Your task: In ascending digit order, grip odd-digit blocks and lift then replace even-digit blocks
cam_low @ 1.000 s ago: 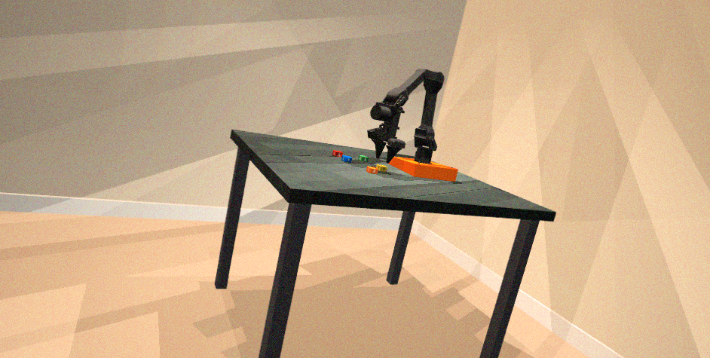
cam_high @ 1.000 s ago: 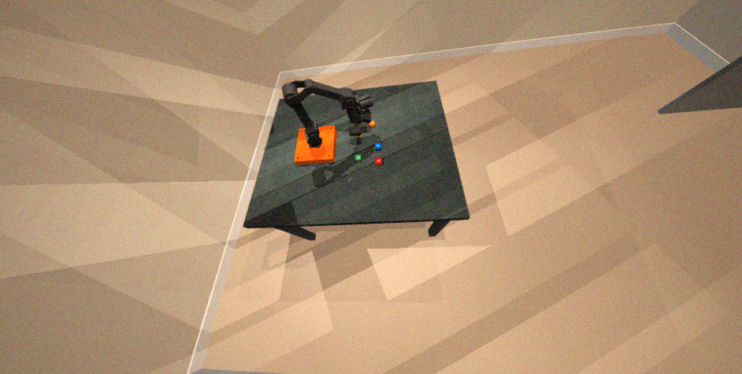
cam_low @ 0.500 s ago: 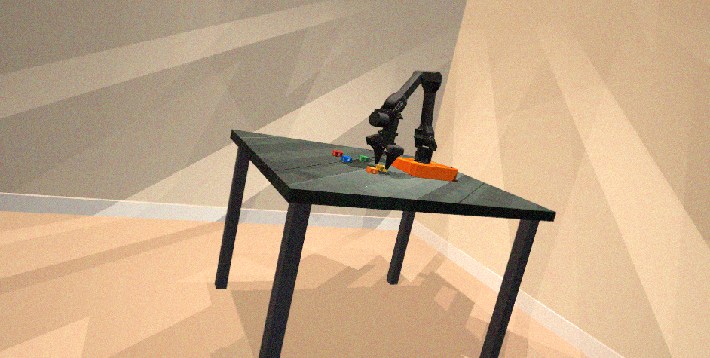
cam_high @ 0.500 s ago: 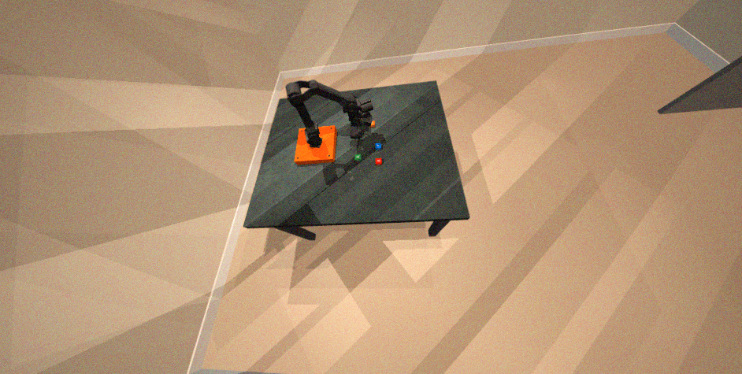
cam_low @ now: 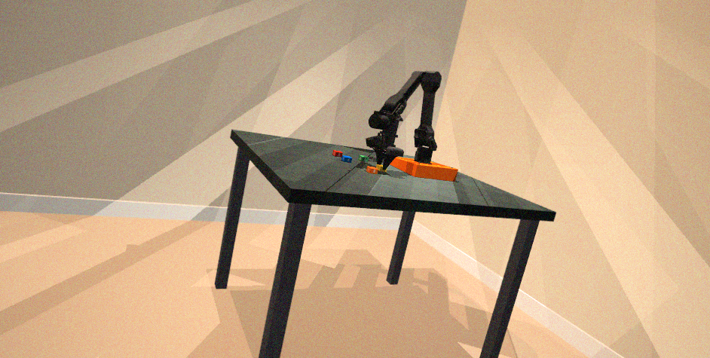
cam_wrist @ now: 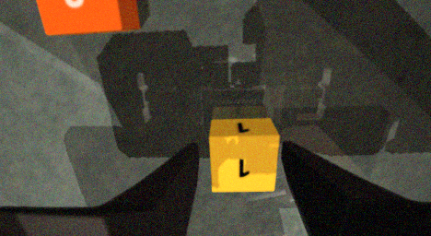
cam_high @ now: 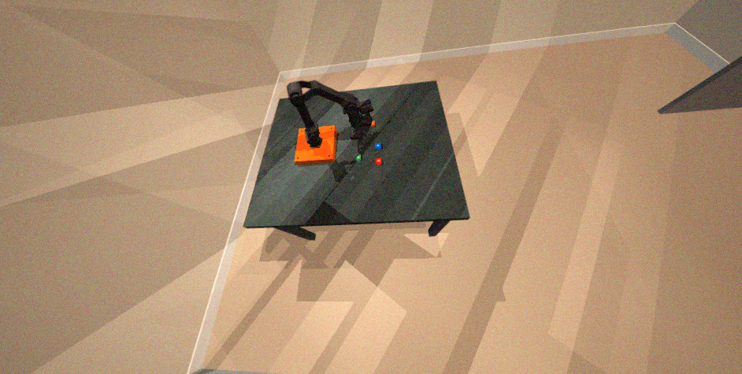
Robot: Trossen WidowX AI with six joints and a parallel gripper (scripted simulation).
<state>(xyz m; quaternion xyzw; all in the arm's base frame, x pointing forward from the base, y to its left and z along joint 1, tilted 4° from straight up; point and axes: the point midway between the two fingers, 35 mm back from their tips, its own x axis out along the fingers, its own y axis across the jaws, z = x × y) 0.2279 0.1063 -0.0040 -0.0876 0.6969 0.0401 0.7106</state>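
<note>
My gripper tip is now right at the yellow block. From my gripper tip the other things lie so: orange block (60 mm ahead, 80 mm to the left); blue block (130 mm ahead, 80 mm to the right); green block (30 mm ahead, 160 mm to the right).
</note>
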